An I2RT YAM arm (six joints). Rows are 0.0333 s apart.
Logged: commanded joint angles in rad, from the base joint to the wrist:
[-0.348 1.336 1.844 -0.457 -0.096 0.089]
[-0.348 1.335 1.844 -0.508 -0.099 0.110]
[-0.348 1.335 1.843 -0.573 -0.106 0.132]
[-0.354 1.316 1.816 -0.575 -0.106 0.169]
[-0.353 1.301 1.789 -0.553 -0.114 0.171]
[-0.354 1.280 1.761 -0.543 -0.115 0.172]
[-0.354 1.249 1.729 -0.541 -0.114 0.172]
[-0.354 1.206 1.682 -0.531 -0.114 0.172]
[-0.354 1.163 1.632 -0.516 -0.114 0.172]
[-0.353 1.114 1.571 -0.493 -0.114 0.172]
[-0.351 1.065 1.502 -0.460 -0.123 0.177]
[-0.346 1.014 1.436 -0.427 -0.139 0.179]
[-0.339 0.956 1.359 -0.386 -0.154 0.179]
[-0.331 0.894 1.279 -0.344 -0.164 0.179]
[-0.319 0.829 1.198 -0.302 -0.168 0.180]
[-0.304 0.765 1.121 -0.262 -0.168 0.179]
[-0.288 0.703 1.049 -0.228 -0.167 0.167]
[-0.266 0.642 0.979 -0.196 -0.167 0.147]
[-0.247 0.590 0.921 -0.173 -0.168 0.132]
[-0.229 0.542 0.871 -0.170 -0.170 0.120]
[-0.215 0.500 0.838 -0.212 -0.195 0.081]
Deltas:
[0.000 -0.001 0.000 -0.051 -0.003 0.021]
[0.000 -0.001 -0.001 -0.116 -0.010 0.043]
[-0.006 -0.020 -0.028 -0.118 -0.010 0.080]
[-0.005 -0.035 -0.055 -0.096 -0.018 0.082]
[-0.006 -0.056 -0.083 -0.086 -0.019 0.083]
[-0.006 -0.087 -0.115 -0.084 -0.018 0.083]
[-0.006 -0.130 -0.162 -0.074 -0.018 0.083]
[-0.006 -0.173 -0.212 -0.059 -0.018 0.083]
[-0.005 -0.222 -0.273 -0.036 -0.018 0.083]
[-0.003 -0.271 -0.342 -0.003 -0.027 0.088]
[0.002 -0.322 -0.408 0.030 -0.043 0.090]
[0.009 -0.380 -0.485 0.071 -0.058 0.090]
[0.017 -0.442 -0.565 0.113 -0.068 0.090]
[0.029 -0.507 -0.646 0.155 -0.072 0.091]
[0.044 -0.571 -0.723 0.195 -0.072 0.090]
[0.060 -0.633 -0.795 0.229 -0.071 0.078]
[0.082 -0.694 -0.865 0.261 -0.071 0.058]
[0.101 -0.746 -0.923 0.284 -0.072 0.043]
[0.119 -0.794 -0.973 0.287 -0.074 0.031]
[0.133 -0.836 -1.006 0.245 -0.099 -0.008]

